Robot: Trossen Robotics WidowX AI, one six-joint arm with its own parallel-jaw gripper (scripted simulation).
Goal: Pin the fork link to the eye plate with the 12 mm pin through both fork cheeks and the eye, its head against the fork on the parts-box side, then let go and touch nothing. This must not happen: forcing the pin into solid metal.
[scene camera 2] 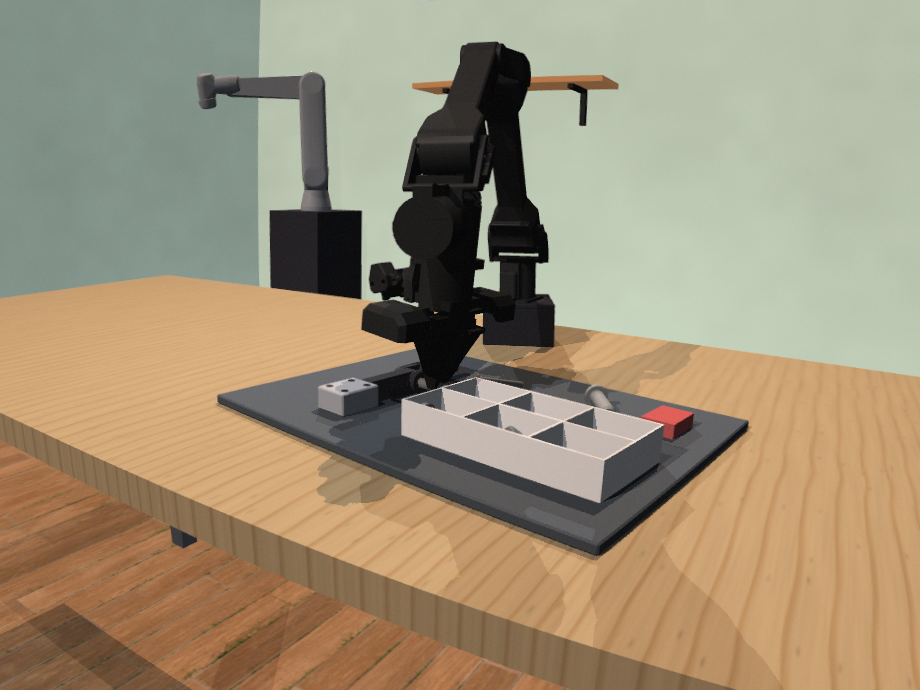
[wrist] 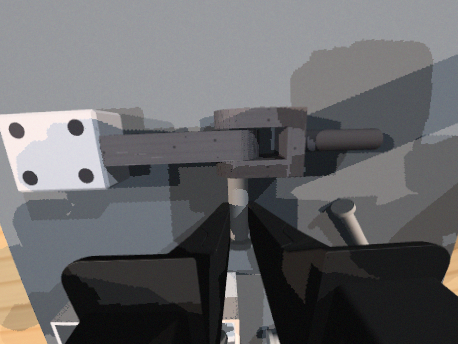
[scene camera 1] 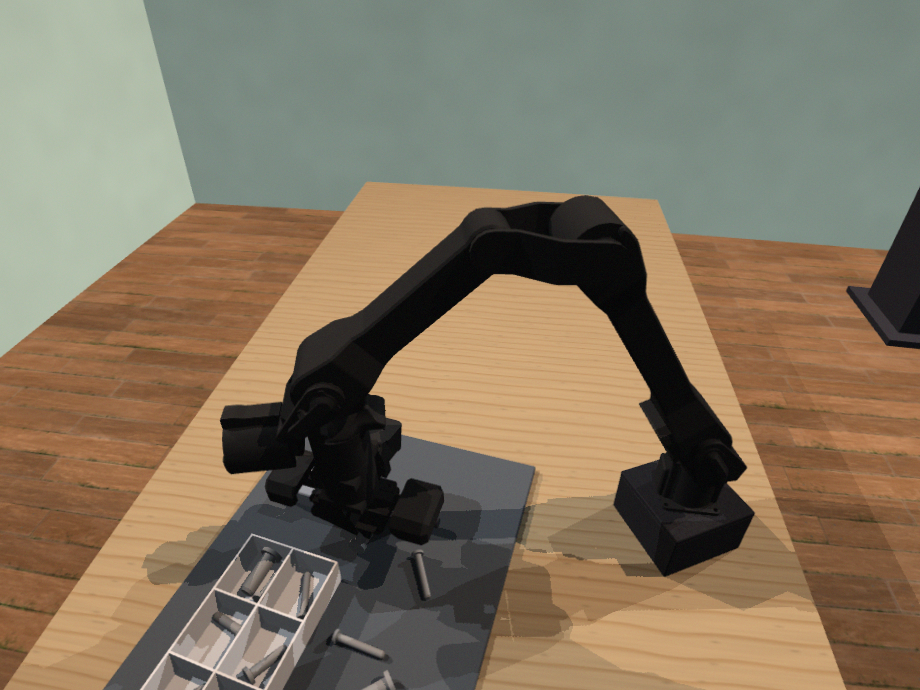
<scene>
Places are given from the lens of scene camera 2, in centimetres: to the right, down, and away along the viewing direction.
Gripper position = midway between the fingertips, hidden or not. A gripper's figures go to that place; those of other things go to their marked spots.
gripper point(scene camera 2: 436, 388): -3, 5, 75
red block point(scene camera 2: 676, 422): 21, 8, 64
eye plate point(scene camera 2: 392, 384): -7, 4, 74
</scene>
